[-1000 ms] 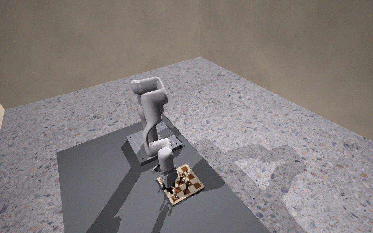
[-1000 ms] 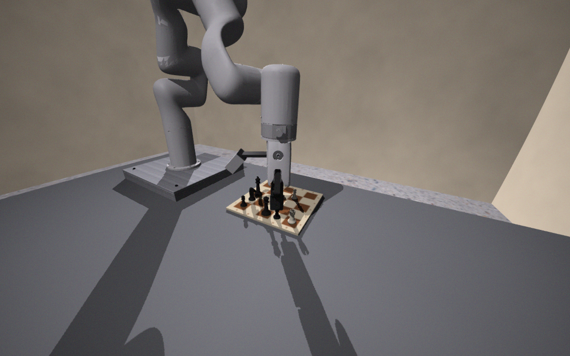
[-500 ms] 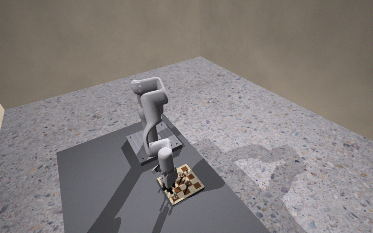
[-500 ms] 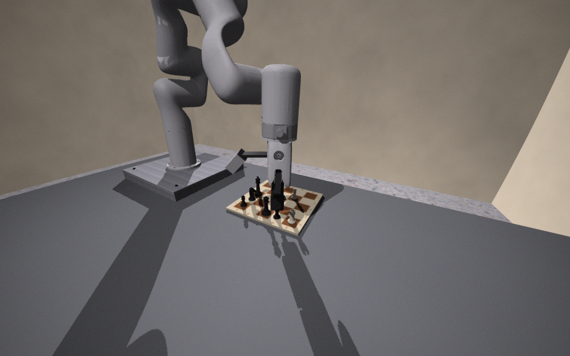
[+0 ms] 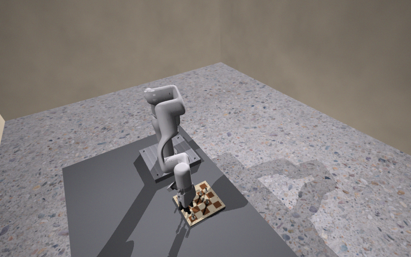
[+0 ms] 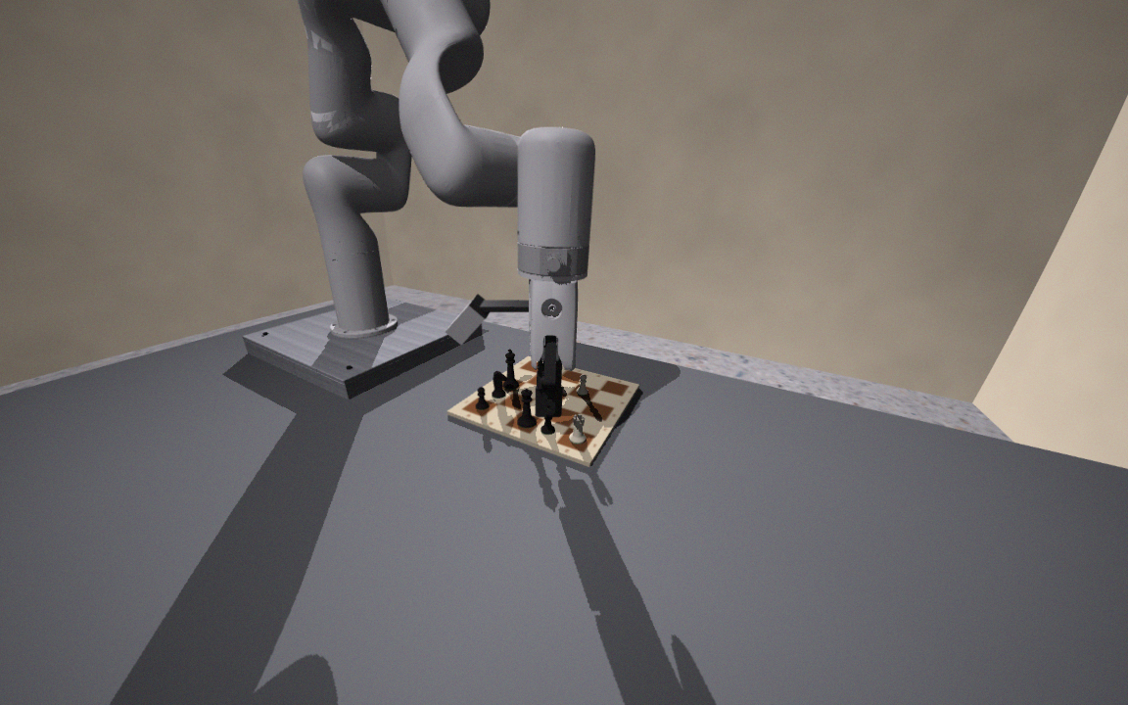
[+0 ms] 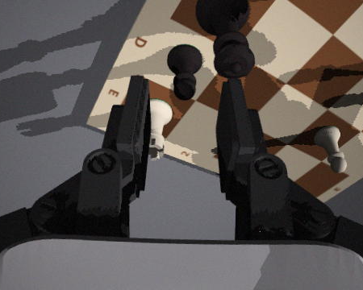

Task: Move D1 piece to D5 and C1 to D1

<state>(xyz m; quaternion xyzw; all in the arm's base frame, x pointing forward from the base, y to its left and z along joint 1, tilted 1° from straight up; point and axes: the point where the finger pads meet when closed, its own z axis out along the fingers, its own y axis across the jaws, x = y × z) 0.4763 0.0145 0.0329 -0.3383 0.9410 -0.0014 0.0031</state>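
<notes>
My gripper is now 4 cm short of the white piece, 4 cm above it and 1 cm to the right of it. Round my hand: chessboard (7 cm to the left, 6 cm below, 5 cm behind).
</notes>
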